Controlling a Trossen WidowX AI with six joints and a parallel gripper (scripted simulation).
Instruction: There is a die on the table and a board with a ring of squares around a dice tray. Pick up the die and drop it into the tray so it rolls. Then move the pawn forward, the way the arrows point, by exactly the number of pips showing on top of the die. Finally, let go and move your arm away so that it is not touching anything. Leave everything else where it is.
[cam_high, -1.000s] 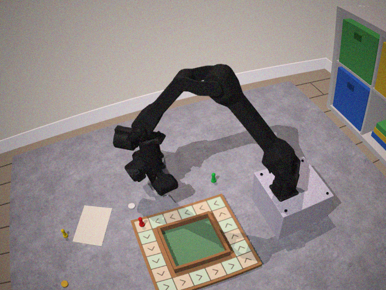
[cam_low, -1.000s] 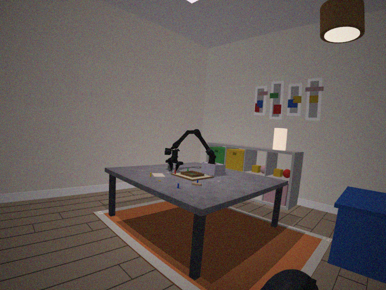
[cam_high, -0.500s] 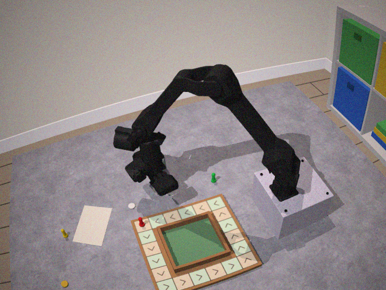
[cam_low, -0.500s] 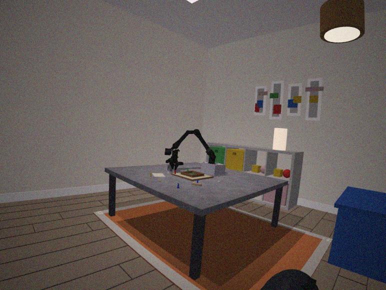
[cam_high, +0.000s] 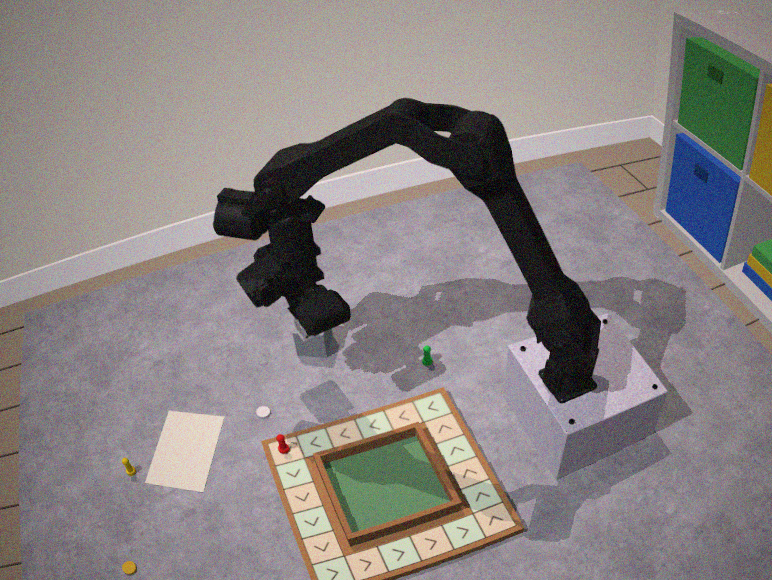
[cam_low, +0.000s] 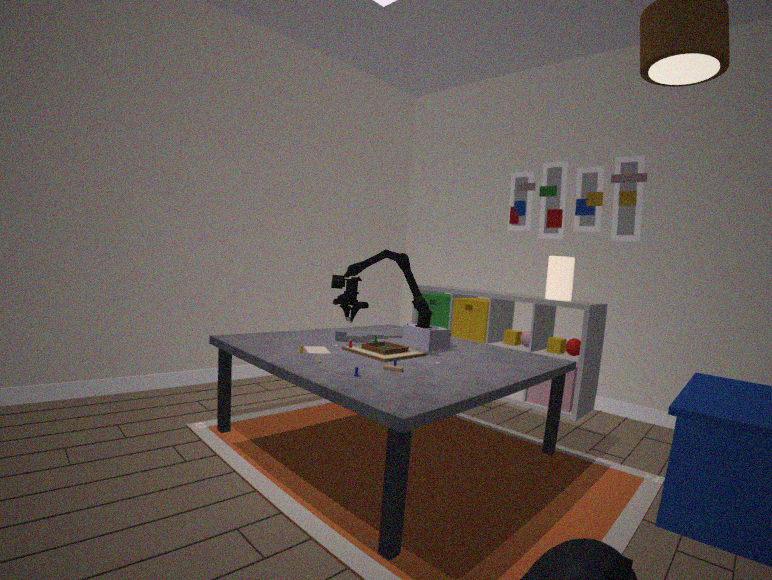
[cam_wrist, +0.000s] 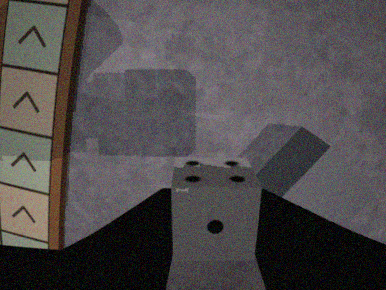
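My gripper tip is 9 cm short of the red pawn, 12 cm to the right of it and 9 cm above it. Also, from my gripper tip: white die right at my gripper tip; then grey block 2 cm behind, 8 cm to the right, 9 cm below; then green pawn 17 cm behind, 3 cm to the left, 10 cm below.
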